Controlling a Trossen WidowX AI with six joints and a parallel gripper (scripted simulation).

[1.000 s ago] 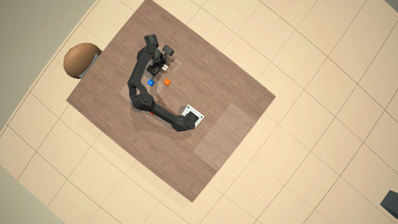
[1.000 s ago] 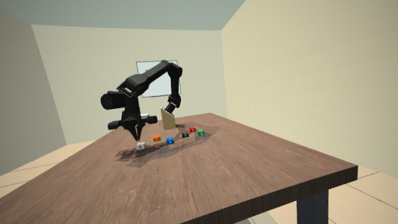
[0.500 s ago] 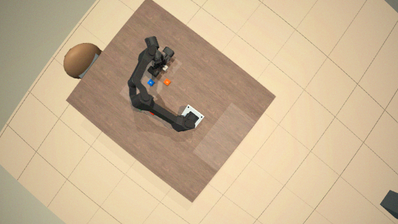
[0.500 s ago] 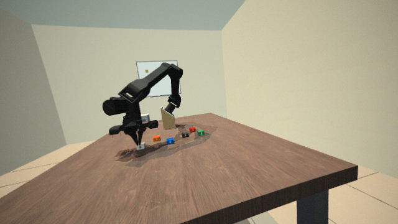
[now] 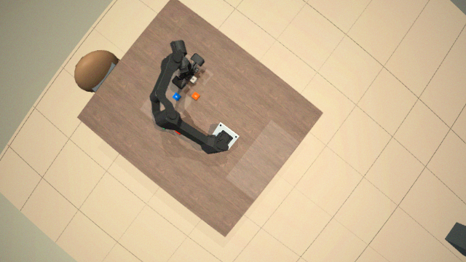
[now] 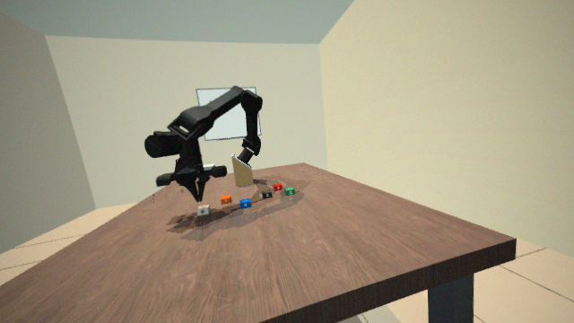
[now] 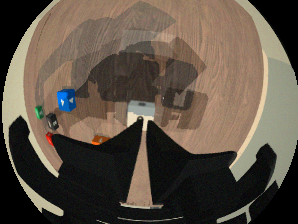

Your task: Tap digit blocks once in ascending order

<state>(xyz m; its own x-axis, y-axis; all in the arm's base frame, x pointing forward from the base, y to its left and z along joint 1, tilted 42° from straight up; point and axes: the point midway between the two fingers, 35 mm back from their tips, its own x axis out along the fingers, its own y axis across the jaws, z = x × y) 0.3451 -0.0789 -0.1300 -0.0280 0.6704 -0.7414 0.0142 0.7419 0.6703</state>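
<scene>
My gripper tip is now 10 mm past the white block, 10 mm to the right of it and 30 mm above it. From my gripper tip the other things lie so: blue block: 140 mm to the left, 30 mm below; then black block: 50 mm behind, 220 mm to the left, 30 mm below; then orange block: 80 mm behind, 70 mm to the left, 30 mm below.
</scene>
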